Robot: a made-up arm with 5 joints.
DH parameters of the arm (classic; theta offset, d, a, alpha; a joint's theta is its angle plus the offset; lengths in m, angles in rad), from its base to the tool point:
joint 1: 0 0.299 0 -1.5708
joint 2: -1.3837 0 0.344 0
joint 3: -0.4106 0 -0.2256 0
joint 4: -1.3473 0 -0.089 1.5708
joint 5: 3.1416 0.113 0 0
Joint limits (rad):
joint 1: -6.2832..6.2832
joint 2: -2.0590..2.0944
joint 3: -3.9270..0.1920
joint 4: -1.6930..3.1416
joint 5: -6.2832..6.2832
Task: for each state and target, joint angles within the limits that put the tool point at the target. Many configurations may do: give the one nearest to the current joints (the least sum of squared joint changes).
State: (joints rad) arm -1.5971 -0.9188 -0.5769 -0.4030 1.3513
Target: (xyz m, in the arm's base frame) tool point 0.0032 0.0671 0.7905
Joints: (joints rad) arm -1.6184 -1.0575 -0.8836 -0.4717 1.3513
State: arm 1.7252 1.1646 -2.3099 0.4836 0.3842
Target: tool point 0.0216 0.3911 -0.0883
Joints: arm 1.5156 1.4662 -1.5349 0.8483 0.3842
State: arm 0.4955 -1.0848 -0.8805 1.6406 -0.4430
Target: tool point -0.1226 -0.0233 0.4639
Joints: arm 0.1878 -1.7144 -0.8064 2.0329 -0.4430
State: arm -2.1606 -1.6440 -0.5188 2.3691 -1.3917
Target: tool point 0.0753 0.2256 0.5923
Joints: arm -1.8929 -1.6634 -1.4065 1.9000 -1.3917
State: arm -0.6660 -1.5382 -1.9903 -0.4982 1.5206
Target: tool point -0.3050 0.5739 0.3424
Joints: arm -1.0823 -1.8157 -2.0362 -0.7091 1.5206
